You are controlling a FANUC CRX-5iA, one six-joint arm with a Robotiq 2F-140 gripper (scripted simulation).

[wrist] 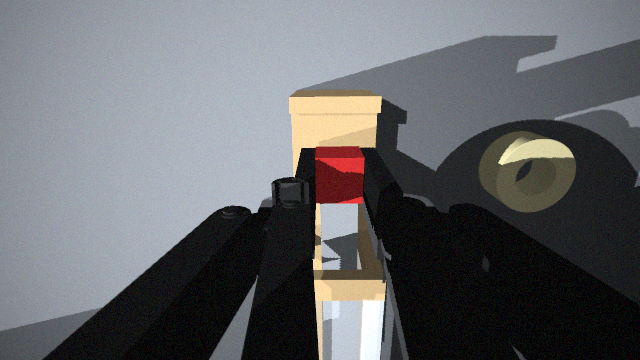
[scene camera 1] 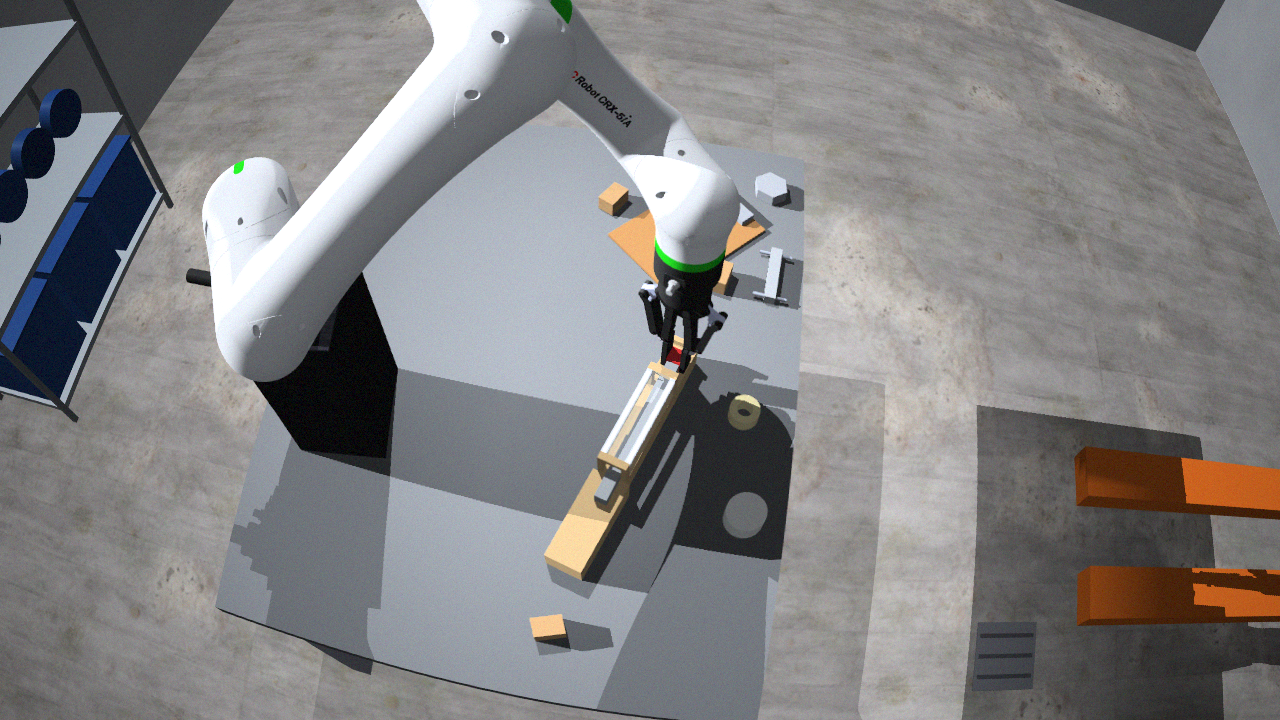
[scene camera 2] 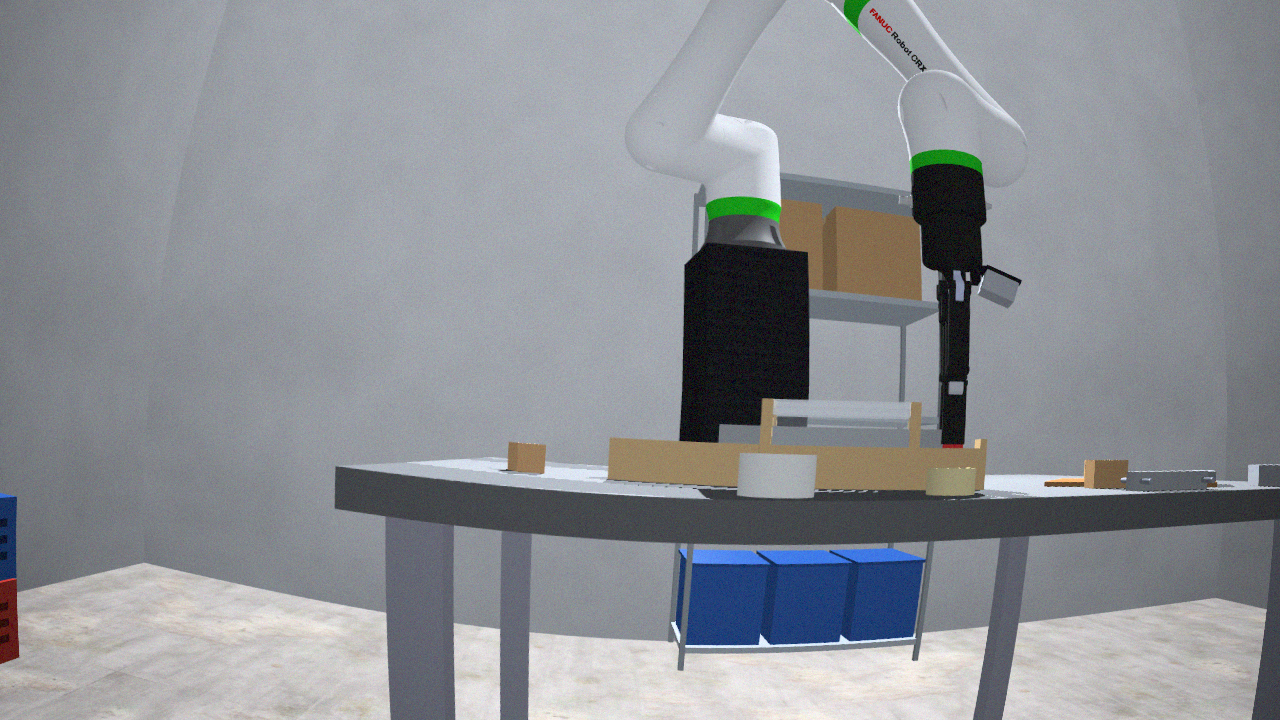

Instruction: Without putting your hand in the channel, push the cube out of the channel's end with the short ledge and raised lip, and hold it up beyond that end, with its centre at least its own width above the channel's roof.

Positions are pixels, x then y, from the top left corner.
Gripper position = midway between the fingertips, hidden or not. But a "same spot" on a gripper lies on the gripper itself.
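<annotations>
You can see the gripper in the wrist view (pixel 337 171), and it's there in scene camera 1 and scene camera 2 as well. For the gripper, (scene camera 1: pixel 665 331) and (scene camera 2: pixel 942 359) are the same spot. There's also a tan block, which you get in scene camera 1 and scene camera 2, but it's out of frame in the wrist view. On the tan block, (scene camera 2: pixel 522 457) and (scene camera 1: pixel 565 635) are the same spot.
</annotations>
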